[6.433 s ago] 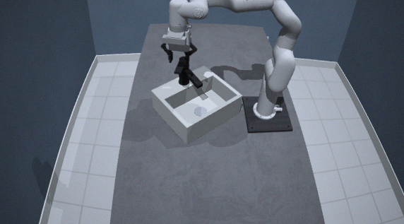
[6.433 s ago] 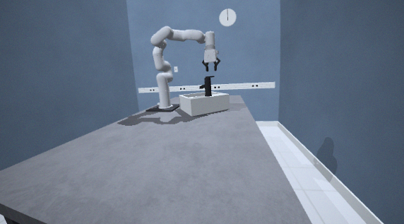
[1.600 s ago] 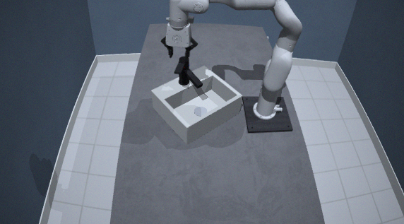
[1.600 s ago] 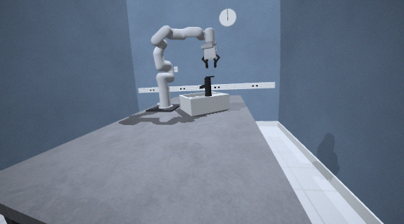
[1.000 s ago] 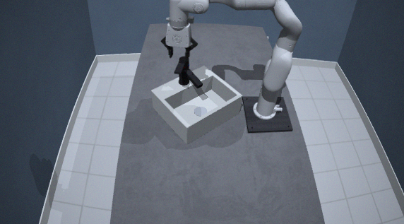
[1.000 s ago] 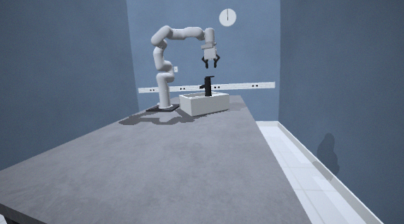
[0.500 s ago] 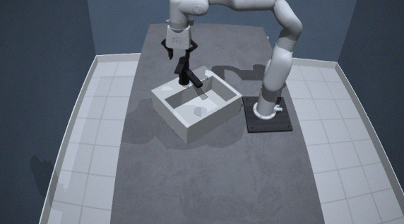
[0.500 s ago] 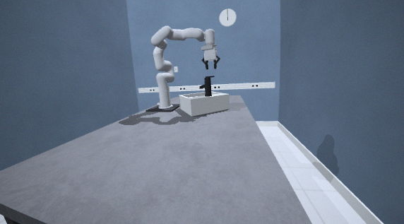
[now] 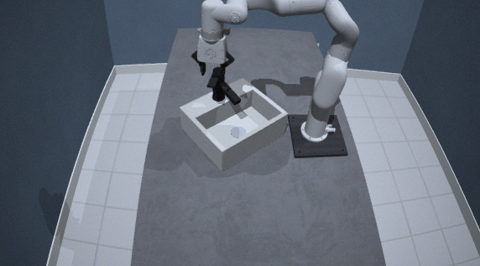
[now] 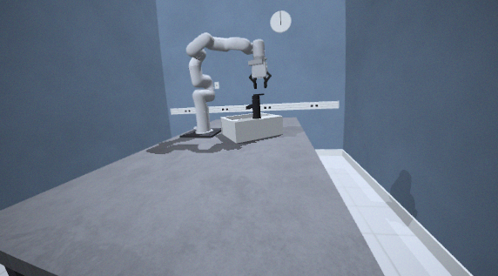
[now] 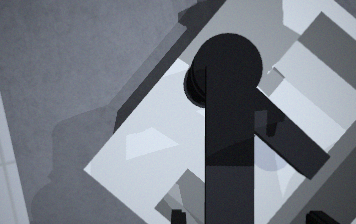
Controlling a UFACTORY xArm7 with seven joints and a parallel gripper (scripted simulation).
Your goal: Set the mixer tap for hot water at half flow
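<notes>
The lever lies 6 cm below my hand and 4 cm to the right of it. Also, from my hand: black mixer tap (10 cm below, 6 cm to the right, 2 cm behind); white sink (28 cm below, 9 cm behind).
</notes>
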